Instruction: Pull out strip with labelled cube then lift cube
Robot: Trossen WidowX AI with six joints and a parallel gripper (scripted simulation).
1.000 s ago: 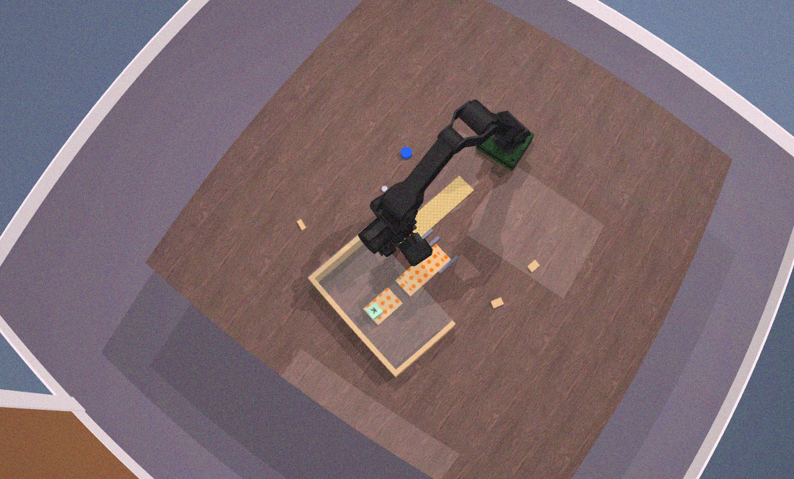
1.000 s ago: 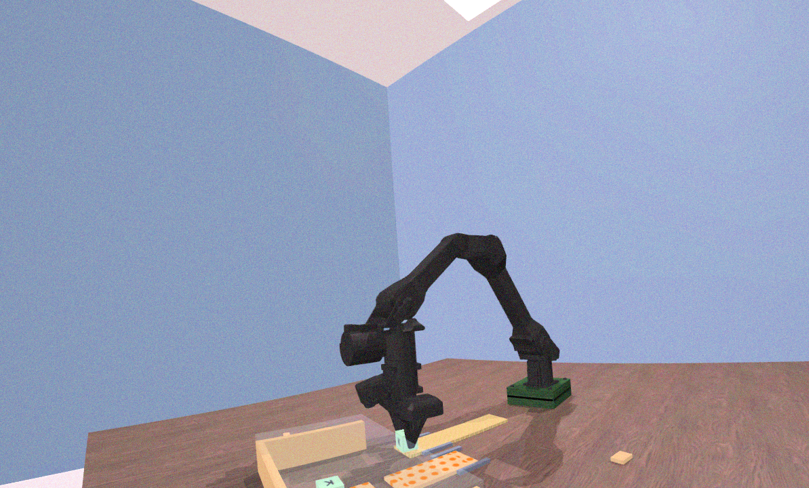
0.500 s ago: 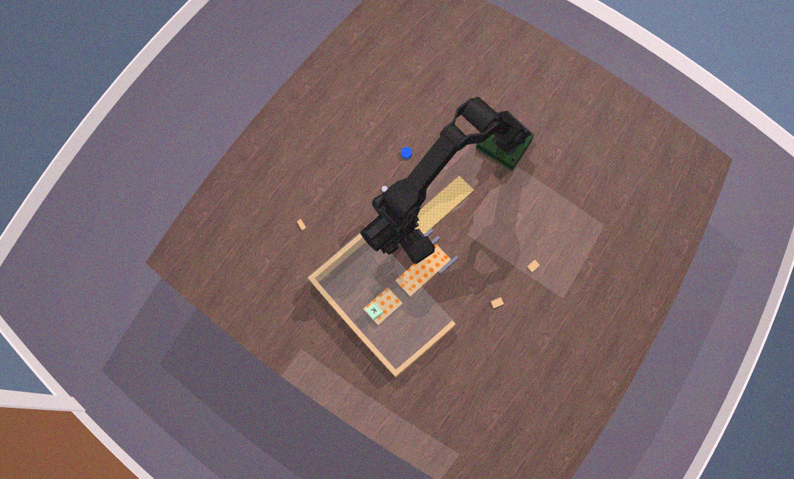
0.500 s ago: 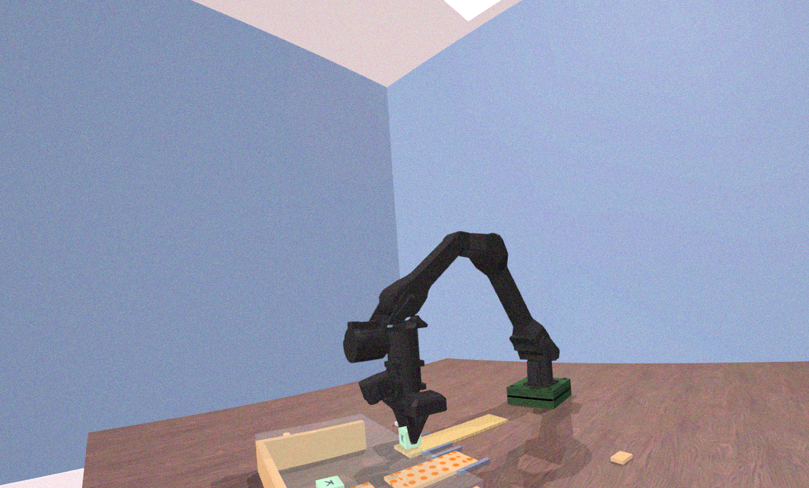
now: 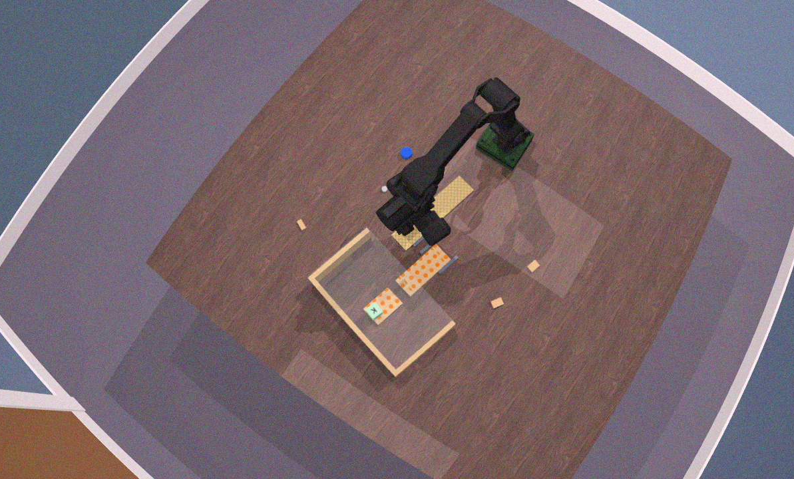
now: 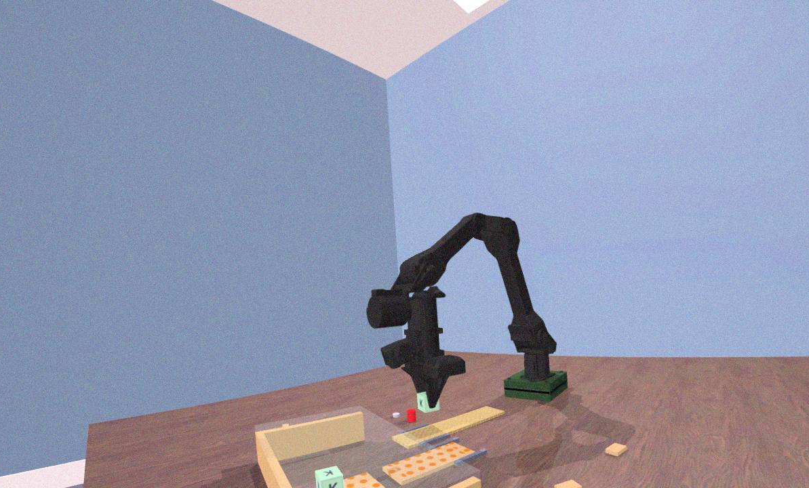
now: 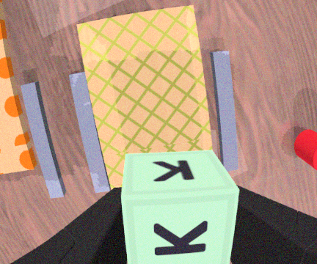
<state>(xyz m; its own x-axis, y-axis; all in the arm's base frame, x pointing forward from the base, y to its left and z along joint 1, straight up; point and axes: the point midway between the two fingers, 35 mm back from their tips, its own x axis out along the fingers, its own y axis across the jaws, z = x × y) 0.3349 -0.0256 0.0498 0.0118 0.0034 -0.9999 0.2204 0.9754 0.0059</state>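
Now: the yellow lattice strip 50 mm behind my gripper tip, 10 mm to the left of it and 50 mm below it. Round my gripper tip: blue disc (130 mm behind, 160 mm to the right, 50 mm below); then red peg (20 mm behind, 80 mm to the right, 40 mm below).
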